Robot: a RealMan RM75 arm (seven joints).
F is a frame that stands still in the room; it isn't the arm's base.
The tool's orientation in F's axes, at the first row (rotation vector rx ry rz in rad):
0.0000, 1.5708, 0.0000
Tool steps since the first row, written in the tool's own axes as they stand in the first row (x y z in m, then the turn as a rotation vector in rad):
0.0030, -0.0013, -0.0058, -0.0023, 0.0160, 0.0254
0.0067, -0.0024, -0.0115, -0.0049, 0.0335, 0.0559
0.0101, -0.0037, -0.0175, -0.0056, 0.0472, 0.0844
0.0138, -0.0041, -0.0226, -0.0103, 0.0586, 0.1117
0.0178, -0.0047, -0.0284, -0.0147, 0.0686, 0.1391
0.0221, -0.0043, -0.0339, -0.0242, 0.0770, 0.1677
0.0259, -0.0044, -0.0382, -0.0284, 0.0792, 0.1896
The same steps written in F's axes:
-0.0058, -0.0013, -0.0030, 0.0254, 0.0160, 0.0023
-0.0115, -0.0024, -0.0067, 0.0559, 0.0335, 0.0049
-0.0175, -0.0037, -0.0101, 0.0844, 0.0472, 0.0056
-0.0226, -0.0041, -0.0138, 0.1117, 0.0586, 0.0103
-0.0284, -0.0047, -0.0178, 0.1391, 0.0686, 0.0147
-0.0339, -0.0043, -0.0221, 0.1677, 0.0770, 0.0242
-0.0382, -0.0044, -0.0259, 0.1896, 0.0792, 0.0284

